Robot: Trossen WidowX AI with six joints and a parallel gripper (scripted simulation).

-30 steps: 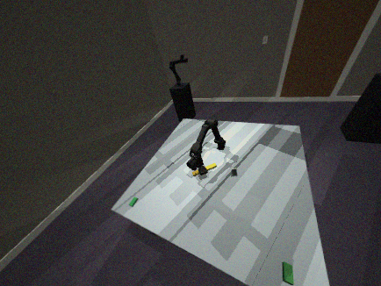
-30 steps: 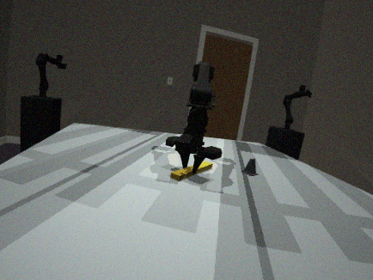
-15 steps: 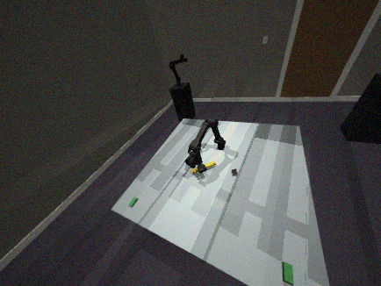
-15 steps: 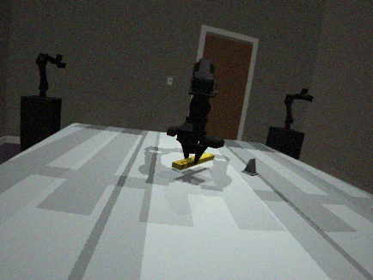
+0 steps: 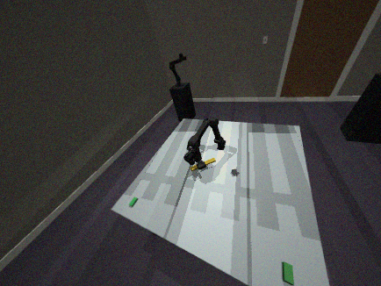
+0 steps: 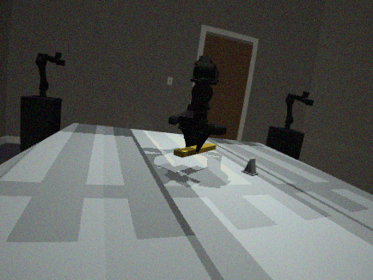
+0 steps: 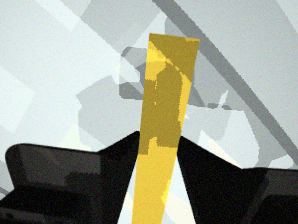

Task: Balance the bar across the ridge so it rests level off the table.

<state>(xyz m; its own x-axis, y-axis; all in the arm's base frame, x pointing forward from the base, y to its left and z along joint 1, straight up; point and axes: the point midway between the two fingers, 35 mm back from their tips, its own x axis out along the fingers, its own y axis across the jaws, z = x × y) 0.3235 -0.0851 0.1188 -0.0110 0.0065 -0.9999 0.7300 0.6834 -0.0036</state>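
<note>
Now: the yellow bar 20 mm behind my gripper tip and 20 mm to the left of it.
</note>
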